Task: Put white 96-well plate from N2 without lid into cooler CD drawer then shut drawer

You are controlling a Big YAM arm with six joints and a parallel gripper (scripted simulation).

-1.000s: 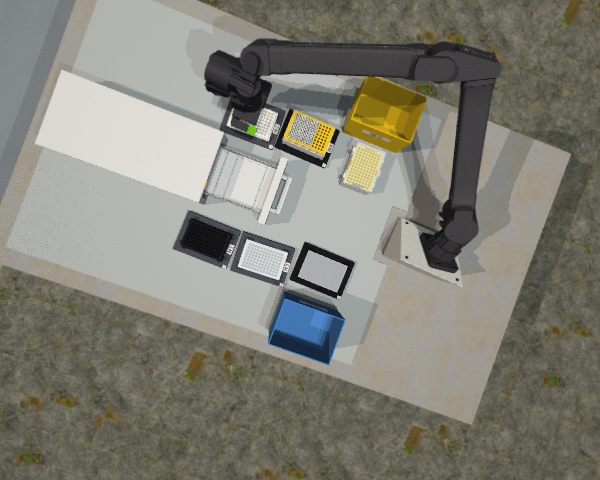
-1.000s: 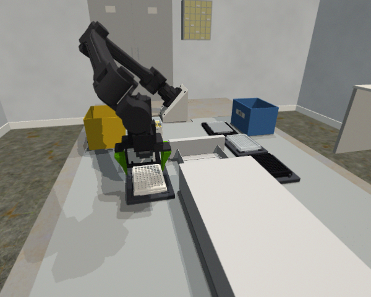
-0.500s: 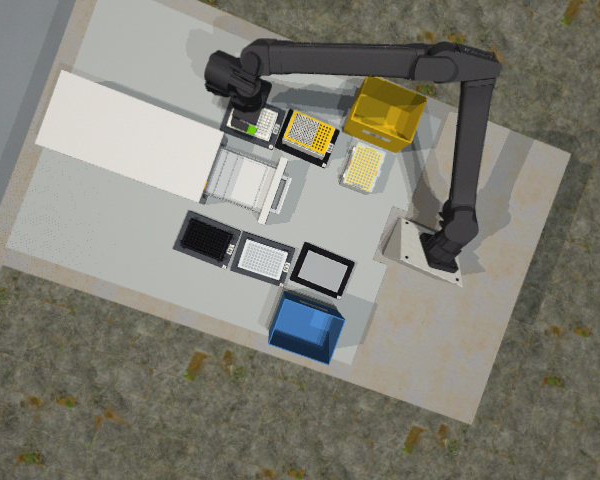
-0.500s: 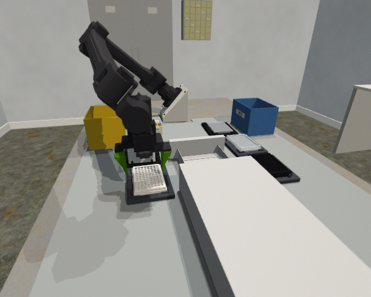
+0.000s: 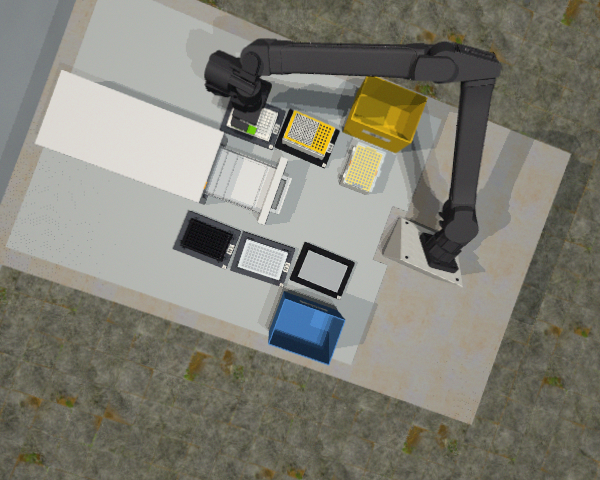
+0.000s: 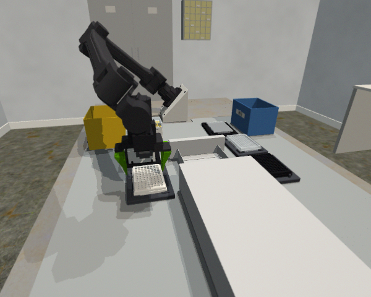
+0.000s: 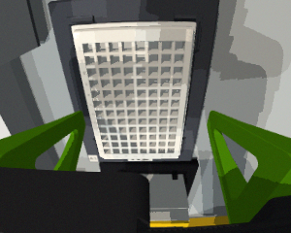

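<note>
Now: the white 96-well plate 3 cm below my hand and 1 cm to the left of it. The rest, counted from my hand: cooler CD: 17 cm to the left, 14 cm ahead, 2 cm below; then cooler's drawer: 19 cm to the left, 2 cm below, 2 cm ahead; then tip box: 18 cm behind, 1 cm to the left, 1 cm above.
</note>
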